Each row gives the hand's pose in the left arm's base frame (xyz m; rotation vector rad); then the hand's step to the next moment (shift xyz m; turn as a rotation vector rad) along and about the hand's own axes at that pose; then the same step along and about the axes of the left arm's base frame.
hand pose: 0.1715 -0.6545 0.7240 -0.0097 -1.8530 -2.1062
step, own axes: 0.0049 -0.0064 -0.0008 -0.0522 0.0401 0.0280
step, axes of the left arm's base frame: -0.0061 -0.0014 -0.0052 0.0534 0.0359 0.0312
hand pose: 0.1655 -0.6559 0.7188 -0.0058 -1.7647 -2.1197
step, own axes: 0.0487 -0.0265 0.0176 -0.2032 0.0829 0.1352
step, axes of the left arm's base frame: -0.0570 0.0065 -0.0096 0.1806 0.1747 0.0578
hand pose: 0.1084 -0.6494 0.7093 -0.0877 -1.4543 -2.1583
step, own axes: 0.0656 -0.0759 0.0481 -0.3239 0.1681 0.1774
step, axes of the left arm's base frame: -0.1023 0.0379 -0.0217 0.3132 0.2349 0.1065
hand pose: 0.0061 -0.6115 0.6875 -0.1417 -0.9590 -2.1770
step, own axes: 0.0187 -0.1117 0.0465 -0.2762 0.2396 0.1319
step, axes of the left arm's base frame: -0.0968 0.0703 -0.0262 0.3351 0.1443 0.1341
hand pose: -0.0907 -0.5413 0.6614 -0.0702 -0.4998 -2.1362
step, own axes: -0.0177 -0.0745 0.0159 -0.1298 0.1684 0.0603
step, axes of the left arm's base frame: -0.0515 0.0572 -0.0138 0.2024 0.0392 0.0796
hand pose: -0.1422 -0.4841 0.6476 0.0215 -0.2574 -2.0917
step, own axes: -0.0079 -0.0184 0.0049 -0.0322 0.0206 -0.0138
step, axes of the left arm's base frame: -0.0122 0.0166 0.0005 0.0357 0.0150 -0.0124
